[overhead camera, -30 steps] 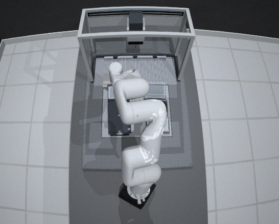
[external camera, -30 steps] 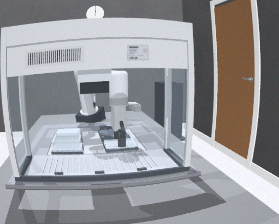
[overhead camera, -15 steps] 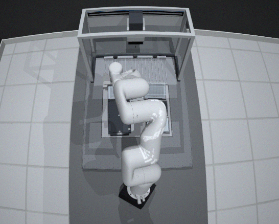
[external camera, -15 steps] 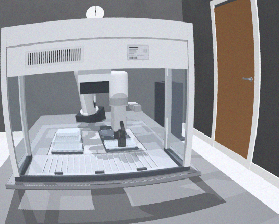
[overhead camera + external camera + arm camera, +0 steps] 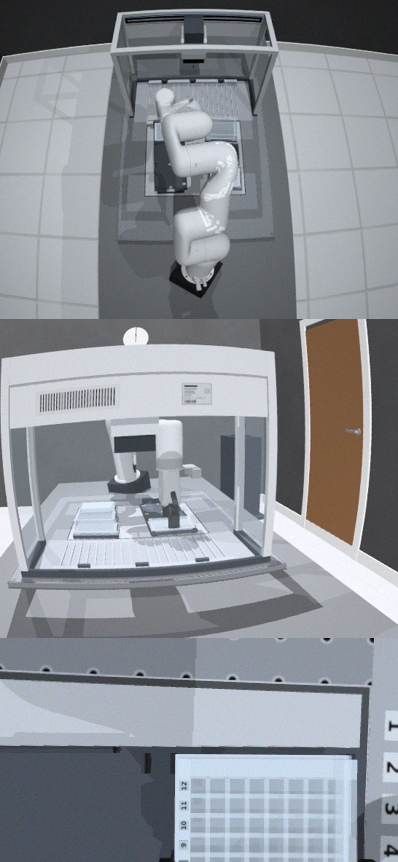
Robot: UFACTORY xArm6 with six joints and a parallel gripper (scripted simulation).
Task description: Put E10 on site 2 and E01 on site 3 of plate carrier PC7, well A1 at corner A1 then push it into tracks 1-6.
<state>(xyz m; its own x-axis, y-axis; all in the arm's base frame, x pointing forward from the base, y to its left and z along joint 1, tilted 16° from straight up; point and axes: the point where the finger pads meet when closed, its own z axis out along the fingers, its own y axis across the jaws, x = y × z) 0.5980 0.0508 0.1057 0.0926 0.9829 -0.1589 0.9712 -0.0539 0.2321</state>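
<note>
Now: the nest S1 250 mm behind my hand, 200 mm to the right of it and 20 mm below it. Round my hand: dark plate carrier PC7: 110 mm behind, 10 mm to the left, 10 mm below; dark nest S2: 220 mm to the right, 140 mm behind, 20 mm below; deep-well block E07: 230 mm to the right, 30 mm behind.
</note>
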